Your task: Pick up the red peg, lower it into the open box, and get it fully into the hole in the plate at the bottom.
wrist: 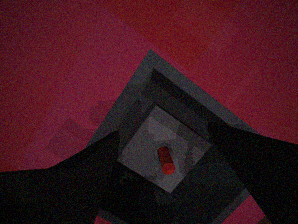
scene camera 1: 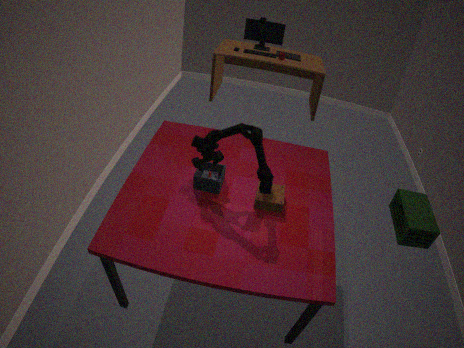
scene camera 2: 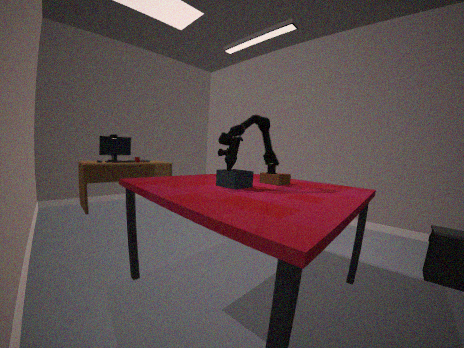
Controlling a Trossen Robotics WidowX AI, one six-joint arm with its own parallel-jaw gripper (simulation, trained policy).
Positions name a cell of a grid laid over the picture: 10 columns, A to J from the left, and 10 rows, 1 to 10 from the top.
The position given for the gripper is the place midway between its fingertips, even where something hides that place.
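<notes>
Gripper (wrist: F6). Dark box (wrist: H9). Pale plate (wrist: F6); scene camera 2 does not show it, hidden by the box.
</notes>
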